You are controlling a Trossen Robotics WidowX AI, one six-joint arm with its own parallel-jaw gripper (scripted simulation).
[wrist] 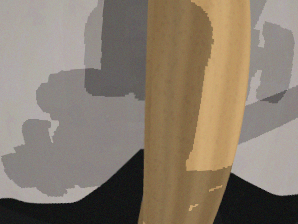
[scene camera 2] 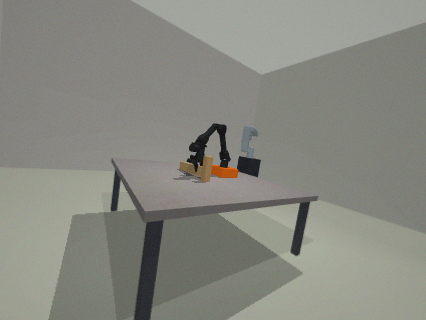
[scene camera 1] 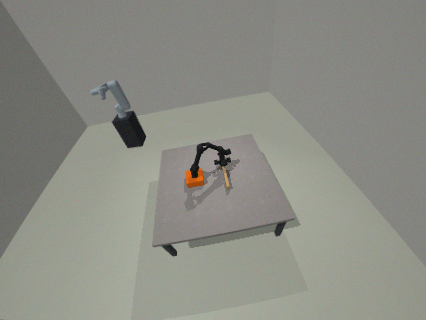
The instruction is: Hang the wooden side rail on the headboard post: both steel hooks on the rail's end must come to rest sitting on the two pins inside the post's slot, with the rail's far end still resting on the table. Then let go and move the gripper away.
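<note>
Through the wrist view I see a wooden side rail [wrist: 197, 66], and my own gripper [wrist: 167, 155] is there as well.
</note>
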